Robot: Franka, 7 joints.
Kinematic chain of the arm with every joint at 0, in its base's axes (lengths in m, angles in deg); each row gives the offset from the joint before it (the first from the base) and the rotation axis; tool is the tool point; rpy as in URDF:
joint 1: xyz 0 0 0.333 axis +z
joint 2: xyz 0 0 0 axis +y
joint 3: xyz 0 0 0.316 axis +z
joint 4: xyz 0.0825 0 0 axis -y
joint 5: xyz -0.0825 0 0.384 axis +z
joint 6: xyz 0 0 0 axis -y
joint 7: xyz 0.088 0 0 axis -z
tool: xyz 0 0 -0.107 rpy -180 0 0
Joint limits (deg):
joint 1: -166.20..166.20
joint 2: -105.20..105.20
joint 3: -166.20..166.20
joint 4: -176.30..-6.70
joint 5: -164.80..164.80
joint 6: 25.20..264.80
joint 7: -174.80..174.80
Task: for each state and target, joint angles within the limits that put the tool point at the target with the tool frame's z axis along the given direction. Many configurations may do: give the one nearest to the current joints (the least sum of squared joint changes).
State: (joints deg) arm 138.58 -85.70 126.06 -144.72 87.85 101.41 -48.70
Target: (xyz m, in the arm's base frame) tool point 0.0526 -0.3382 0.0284 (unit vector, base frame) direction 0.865 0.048 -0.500
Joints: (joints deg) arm 144.24 -52.91 133.91 -144.25 105.90 84.58 -48.70
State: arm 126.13 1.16 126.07 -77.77 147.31 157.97 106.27
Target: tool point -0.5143 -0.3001 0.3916 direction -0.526 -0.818 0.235
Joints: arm 134.86 39.20 82.06 -118.50 137.13 139.89 106.27
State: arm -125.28 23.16 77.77 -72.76 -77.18 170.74 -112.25
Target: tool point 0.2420 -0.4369 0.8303 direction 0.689 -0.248 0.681
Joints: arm -129.50 39.19 96.57 -84.87 -60.67 218.16 -112.25
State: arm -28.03 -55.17 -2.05 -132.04 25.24 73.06 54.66
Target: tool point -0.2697 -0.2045 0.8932 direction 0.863 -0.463 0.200
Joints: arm -37.76 -69.64 -36.18 -97.97 29.35 116.08 54.66
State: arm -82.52 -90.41 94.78 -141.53 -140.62 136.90 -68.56
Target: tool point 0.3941 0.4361 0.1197 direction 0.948 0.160 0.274
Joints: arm -67.57 -75.27 119.04 -113.20 -100.48 131.68 -68.56
